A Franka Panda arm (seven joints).
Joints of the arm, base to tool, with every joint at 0 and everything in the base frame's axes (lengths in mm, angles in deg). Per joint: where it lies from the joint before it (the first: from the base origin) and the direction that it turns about. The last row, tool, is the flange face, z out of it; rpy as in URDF.
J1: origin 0 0 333 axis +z
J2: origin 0 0 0 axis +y
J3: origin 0 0 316 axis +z
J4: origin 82.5 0 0 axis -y
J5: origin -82.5 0 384 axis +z
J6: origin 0 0 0 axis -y
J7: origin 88 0 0 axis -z
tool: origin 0 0 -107 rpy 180 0 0
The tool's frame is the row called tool.
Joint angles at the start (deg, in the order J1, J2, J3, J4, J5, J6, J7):
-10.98 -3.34 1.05 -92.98 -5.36 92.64 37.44
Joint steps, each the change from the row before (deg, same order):
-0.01 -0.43 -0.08 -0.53 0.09 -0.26 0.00
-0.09 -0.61 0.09 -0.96 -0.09 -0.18 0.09
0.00 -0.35 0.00 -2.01 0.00 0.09 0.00
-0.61 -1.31 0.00 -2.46 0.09 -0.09 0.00
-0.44 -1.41 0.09 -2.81 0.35 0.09 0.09
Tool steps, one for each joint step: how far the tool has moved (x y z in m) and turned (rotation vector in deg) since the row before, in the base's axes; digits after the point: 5 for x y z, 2 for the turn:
-0.00300 -0.00020 -0.00080 0.15 0.34 -0.11
-0.00382 0.00056 -0.00254 -0.01 0.53 -0.11
-0.00257 0.00048 -0.01329 0.27 1.55 0.01
-0.00926 -0.00378 -0.00848 0.29 1.21 -0.63
-0.00937 -0.00066 -0.01040 0.55 1.22 -0.46

